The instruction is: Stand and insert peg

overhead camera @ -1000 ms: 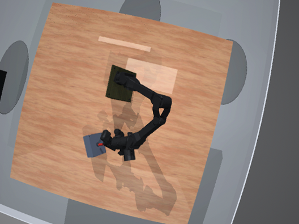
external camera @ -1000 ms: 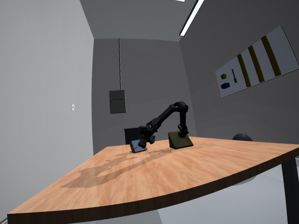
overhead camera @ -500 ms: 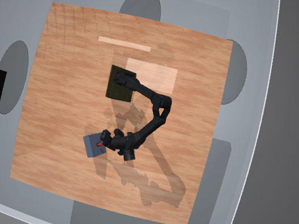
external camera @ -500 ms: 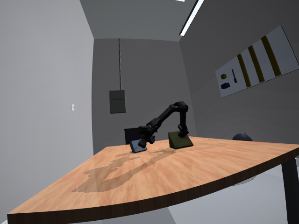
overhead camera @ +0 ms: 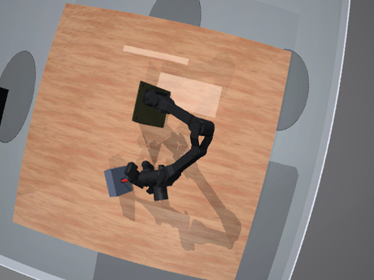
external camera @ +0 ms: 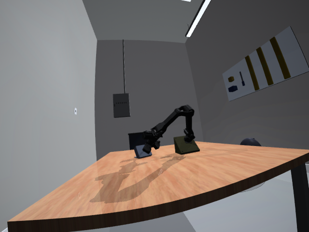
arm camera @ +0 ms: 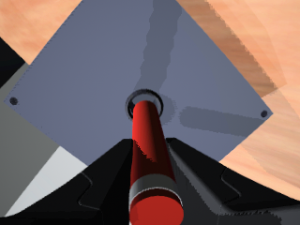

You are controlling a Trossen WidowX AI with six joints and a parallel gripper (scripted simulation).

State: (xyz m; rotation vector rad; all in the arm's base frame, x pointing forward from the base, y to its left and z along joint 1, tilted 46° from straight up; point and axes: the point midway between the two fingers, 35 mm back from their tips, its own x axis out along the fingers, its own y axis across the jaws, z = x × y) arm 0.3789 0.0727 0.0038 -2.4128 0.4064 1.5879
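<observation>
The grey sloped panel lies 3 cm ahead of my gripper tip, 5 cm to the right of it and 4 cm below it. Also, from my gripper tip: red peg (1 cm behind, 1 cm to the left, 1 cm above).
</observation>
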